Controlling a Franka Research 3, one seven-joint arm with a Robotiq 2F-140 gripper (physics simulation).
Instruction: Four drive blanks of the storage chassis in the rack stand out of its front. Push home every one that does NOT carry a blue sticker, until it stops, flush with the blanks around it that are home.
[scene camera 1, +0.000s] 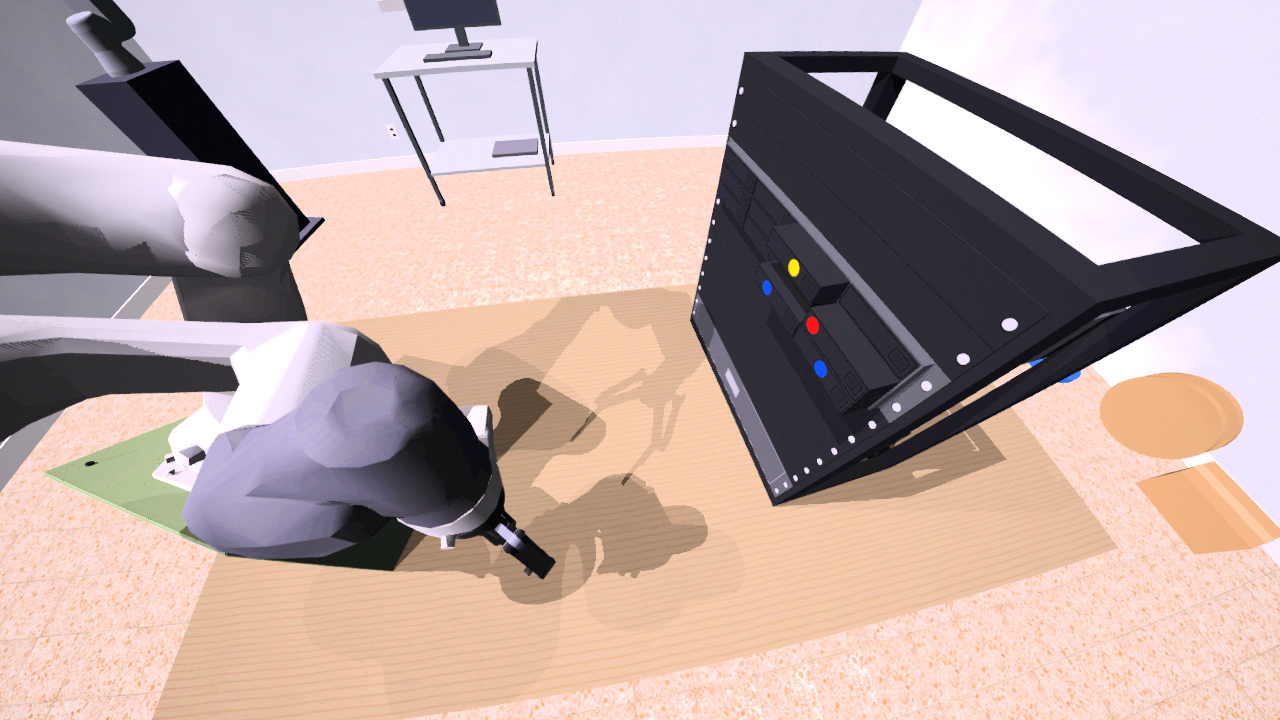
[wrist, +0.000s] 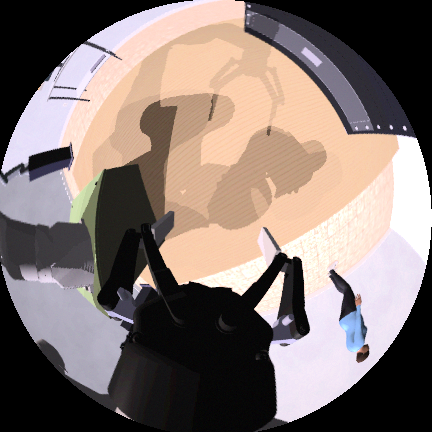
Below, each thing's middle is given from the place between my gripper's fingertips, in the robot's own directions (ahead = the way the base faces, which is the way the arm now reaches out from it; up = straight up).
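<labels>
Taking the black rack (scene camera 1: 955, 287) as my reference, I find my hand 140 mm below it and 370 mm to the right of it. My hand is also 530 mm short of the rack.
</labels>
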